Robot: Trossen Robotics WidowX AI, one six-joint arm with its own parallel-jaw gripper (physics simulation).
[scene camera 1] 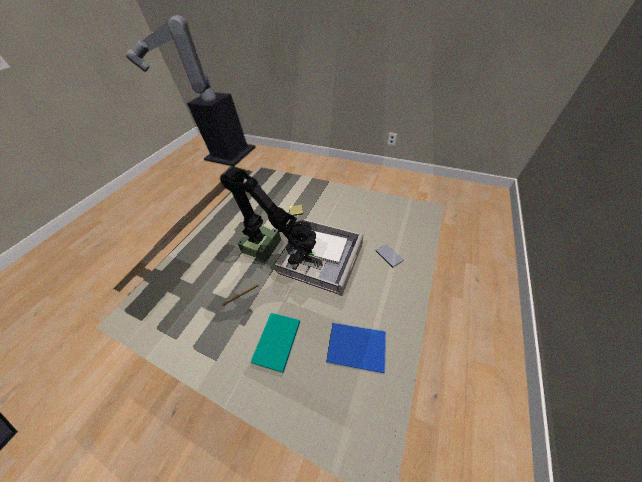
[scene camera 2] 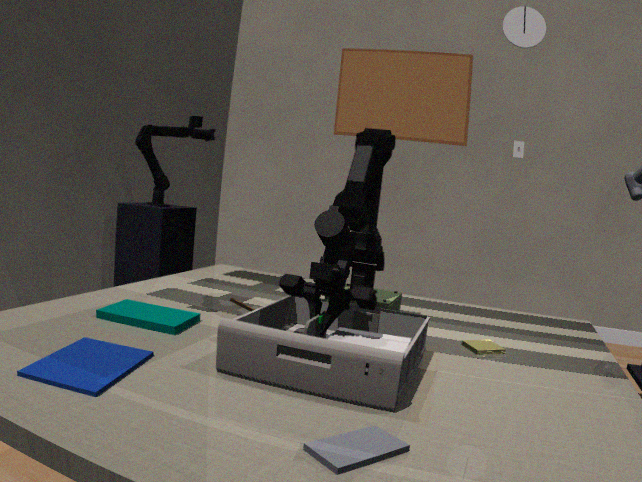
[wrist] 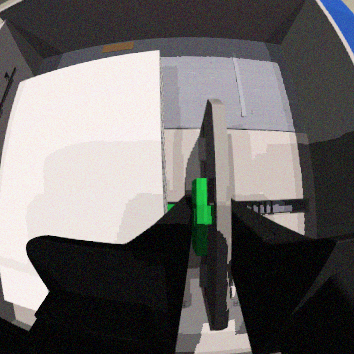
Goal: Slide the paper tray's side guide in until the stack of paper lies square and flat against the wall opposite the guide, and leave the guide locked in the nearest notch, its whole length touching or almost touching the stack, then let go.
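Frame: origin at the arm's base, x right, y up, z back, level; centimetres.
Seen in the pictures: gripper, fingertip midpoint: (scene camera 1: 312,259) (scene camera 2: 316,333); arm's base at its link origin: (scene camera 1: 256,237).
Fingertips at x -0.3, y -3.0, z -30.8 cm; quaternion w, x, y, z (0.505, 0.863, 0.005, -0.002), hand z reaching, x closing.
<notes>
Pixels of each thing's top centre, then the offset from my fingertips to it. "spot": a spot on its surface instead.
- paper tray at its top centre: (wrist: 94,127) (scene camera 2: 337,315) (scene camera 1: 319,247) dy +4.9, dx -4.4, dz -2.5 cm
- white paper stack at its top centre: (wrist: 60,178) (scene camera 2: 365,346) (scene camera 1: 322,244) dy -0.4, dx -10.1, dz -1.3 cm
- upright side guide at a spot on its surface: (wrist: 220,150) spot: dy +3.2, dx +0.3, dz -2.1 cm
- teal slab at its top centre: (scene camera 2: 148,311) (scene camera 1: 276,340) dy -2.9, dx +38.5, dz -2.3 cm
- blue slab at its top centre: (scene camera 2: 89,361) (wrist: 341,18) (scene camera 1: 357,346) dy -3.9, dx +28.2, dz -32.0 cm
- grey slab at its top centre: (scene camera 2: 358,444) (scene camera 1: 389,254) dy -3.7, dx -18.5, dz -33.2 cm
- yellow pad at its top centre: (scene camera 2: 484,344) (scene camera 1: 296,209) dy -3.6, dx -31.4, dz +25.8 cm
- brown stick at its top centre: (scene camera 2: 247,306) (scene camera 1: 240,294) dy -4.0, dx +27.2, dz +23.8 cm
The paper tray (scene camera 1: 353,262) (scene camera 2: 259,357) (wrist: 320,100) holds a white paper stack (scene camera 1: 334,248) (scene camera 2: 383,340) (wrist: 90,125), at the left in the wrist view. The upright side guide (wrist: 220,150) stands right of the stack, with a visible gap between them. My gripper (scene camera 2: 318,327) (wrist: 203,201) reaches down into the tray, its fingers close on both sides of the guide and its green tab (scene camera 2: 320,318) (wrist: 200,200). The left finger meets the tab and the right finger meets the guide plate. The fingers hide part of the stack's near edge and the guide's foot.
A teal slab (scene camera 1: 275,342) (scene camera 2: 147,315) and a blue slab (scene camera 1: 356,347) (scene camera 2: 85,365) lie off one side of the tray. A grey slab (scene camera 1: 389,255) (scene camera 2: 356,448) lies beyond its front panel. A yellow pad (scene camera 1: 296,210) (scene camera 2: 483,346) and a brown stick (scene camera 1: 240,294) lie nearby.
</notes>
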